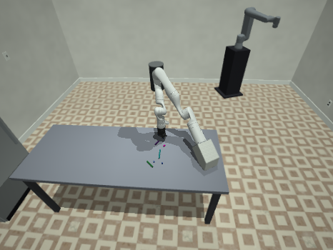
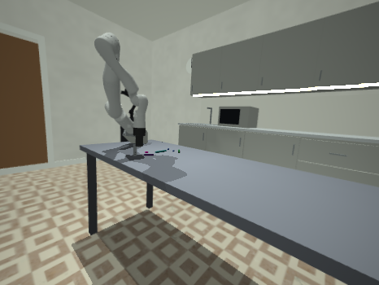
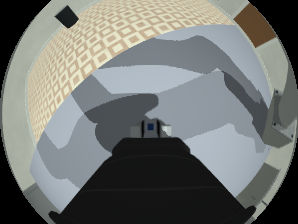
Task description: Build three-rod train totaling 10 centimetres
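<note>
Right now my hand is 20 mm short of the magenta rod, 100 mm to the right of it and 10 mm above it. Also, from my hand: turquoise rod: 80 mm ahead, 180 mm to the left, 10 mm below; then green rod: 190 mm ahead, 270 mm to the left, 10 mm below; then purple rod: 80 mm ahead, 40 mm to the left, 10 mm below.
</note>
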